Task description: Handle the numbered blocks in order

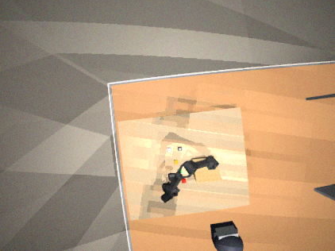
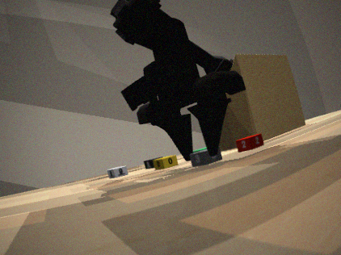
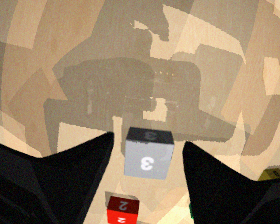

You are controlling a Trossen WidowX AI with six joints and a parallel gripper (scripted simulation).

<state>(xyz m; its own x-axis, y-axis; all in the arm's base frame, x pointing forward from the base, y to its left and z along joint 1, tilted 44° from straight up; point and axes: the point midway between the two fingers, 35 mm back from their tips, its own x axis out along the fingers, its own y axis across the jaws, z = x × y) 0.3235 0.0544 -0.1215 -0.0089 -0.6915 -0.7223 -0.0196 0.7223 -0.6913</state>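
The grey block lies 1 cm behind my gripper tip. Also, from my gripper tip: yellow block (16 cm to the right, 4 cm behind); green block (8 cm to the right, 7 cm behind); red block (10 cm behind, 1 cm to the left).
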